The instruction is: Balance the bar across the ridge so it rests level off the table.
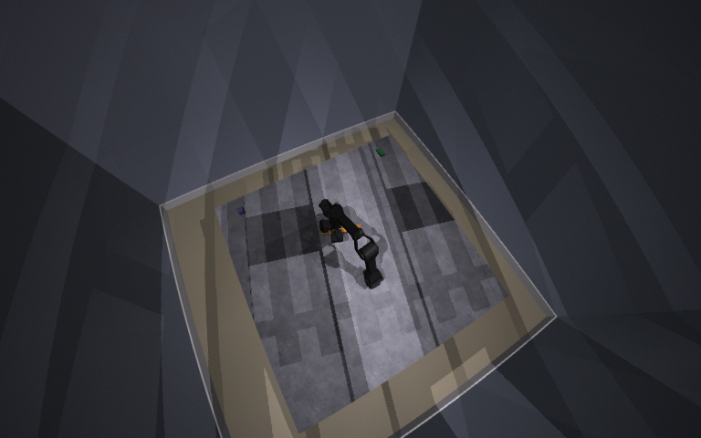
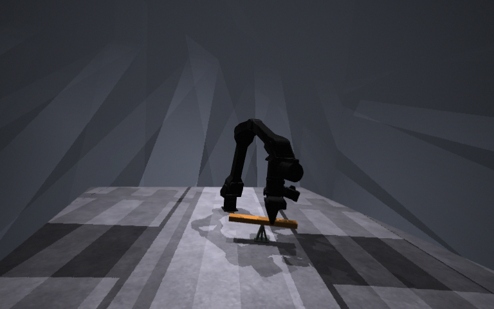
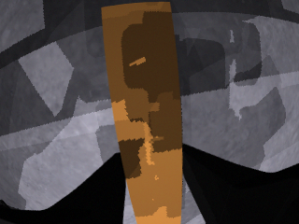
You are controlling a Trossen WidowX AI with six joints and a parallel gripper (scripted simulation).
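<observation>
My gripper tip is 30 mm to the left of the orange bar and 10 mm past it. Round my gripper tip: small green block: 550 mm to the right, 400 mm ahead, 50 mm below; then small blue block: 450 mm to the left, 400 mm ahead, 50 mm below.
</observation>
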